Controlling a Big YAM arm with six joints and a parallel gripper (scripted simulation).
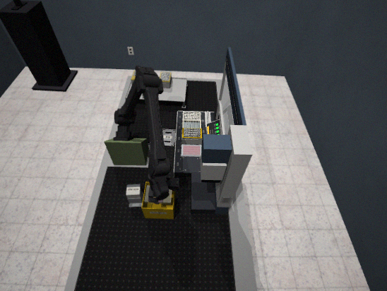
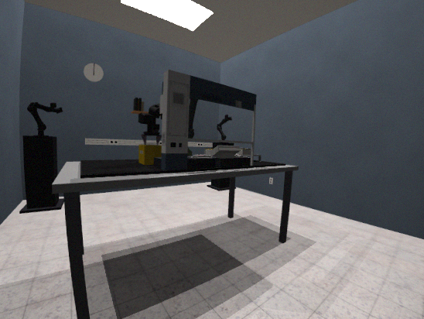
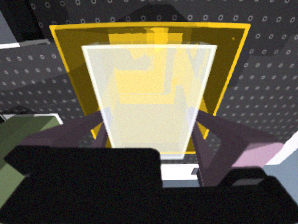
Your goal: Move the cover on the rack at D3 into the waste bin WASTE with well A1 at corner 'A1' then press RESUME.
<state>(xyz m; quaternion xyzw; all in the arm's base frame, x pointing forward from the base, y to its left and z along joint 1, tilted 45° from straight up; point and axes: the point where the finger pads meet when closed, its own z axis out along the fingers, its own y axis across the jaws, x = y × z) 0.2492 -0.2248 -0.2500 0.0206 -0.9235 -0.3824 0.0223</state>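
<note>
My hand is 1 cm below the clear cover. Round my hand: yellow waste bin 10 cm below; liquid handler tower 33 cm ahead, 14 cm above, 4 cm to the left; resume key box 14 cm behind, 7 cm below, 5 cm to the left.
</note>
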